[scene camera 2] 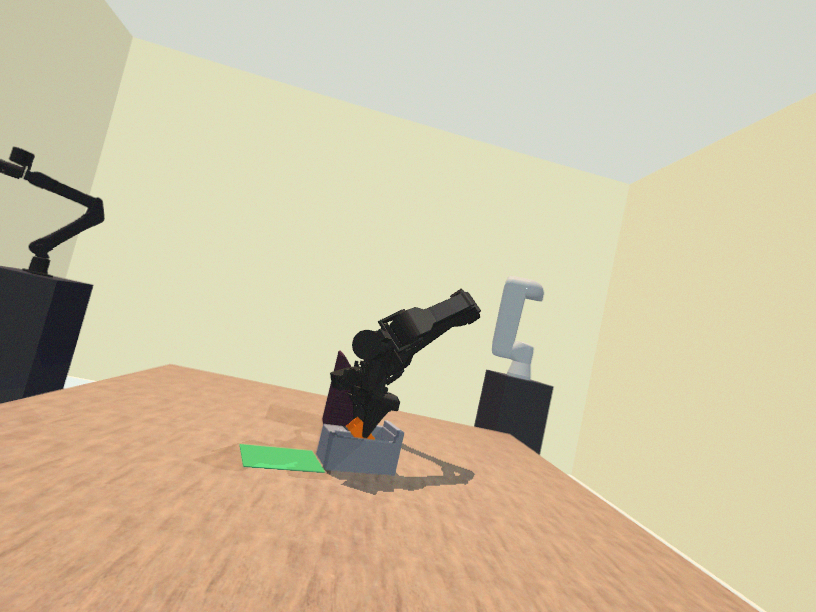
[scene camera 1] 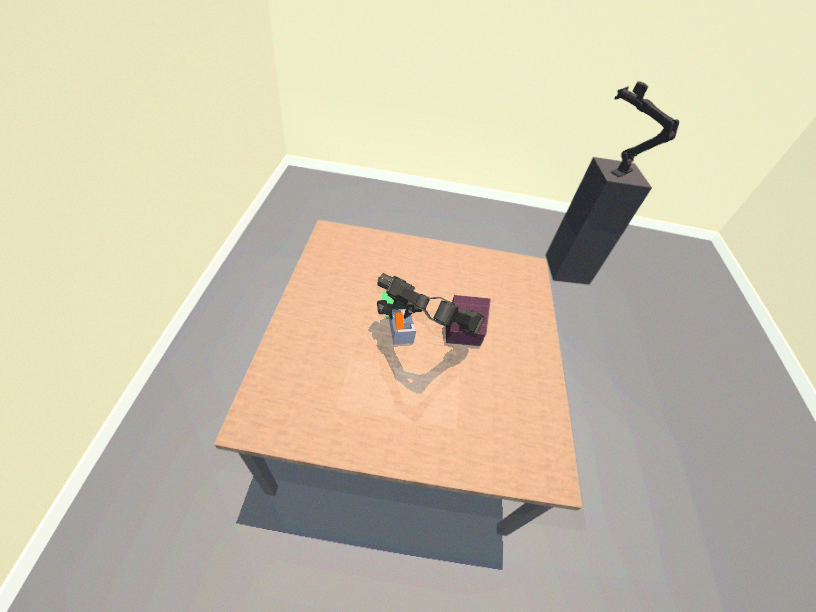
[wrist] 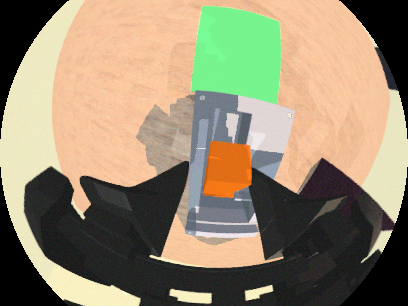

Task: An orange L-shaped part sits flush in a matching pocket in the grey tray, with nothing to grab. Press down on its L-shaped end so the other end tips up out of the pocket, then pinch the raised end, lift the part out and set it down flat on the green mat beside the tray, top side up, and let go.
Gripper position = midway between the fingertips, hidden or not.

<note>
The gripper (scene camera 2: 360, 433) is open, with nothing in its grasp. Further things: an orange L-shaped part (wrist: 229, 167) and a green mat (scene camera 2: 253, 456).
The gripper also shows in the wrist view (wrist: 219, 169). The green mat also shows in the wrist view (wrist: 239, 54).
</note>
